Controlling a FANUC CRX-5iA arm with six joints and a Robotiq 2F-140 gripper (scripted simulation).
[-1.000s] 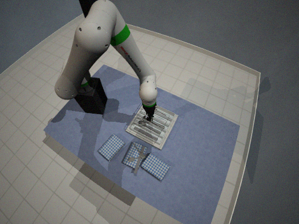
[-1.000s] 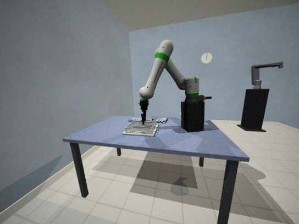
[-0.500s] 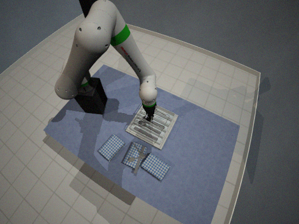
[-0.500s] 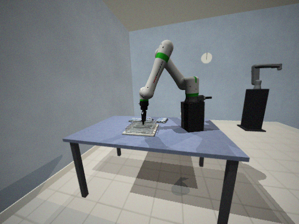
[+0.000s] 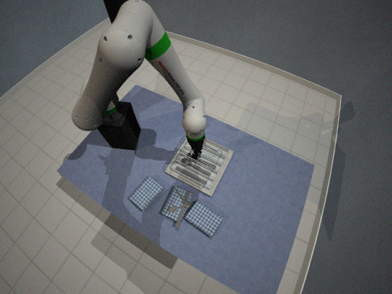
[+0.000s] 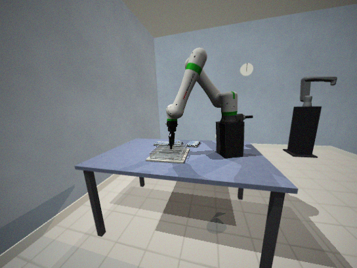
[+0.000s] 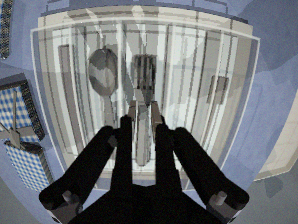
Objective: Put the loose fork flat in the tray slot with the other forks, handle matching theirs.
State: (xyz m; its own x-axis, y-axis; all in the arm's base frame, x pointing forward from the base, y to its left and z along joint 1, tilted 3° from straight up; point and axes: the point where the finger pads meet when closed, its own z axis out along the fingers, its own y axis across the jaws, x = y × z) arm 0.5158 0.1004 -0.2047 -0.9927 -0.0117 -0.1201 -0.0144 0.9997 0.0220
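Now: the white cutlery tray 20 mm ahead of my hand and 10 mm below it.
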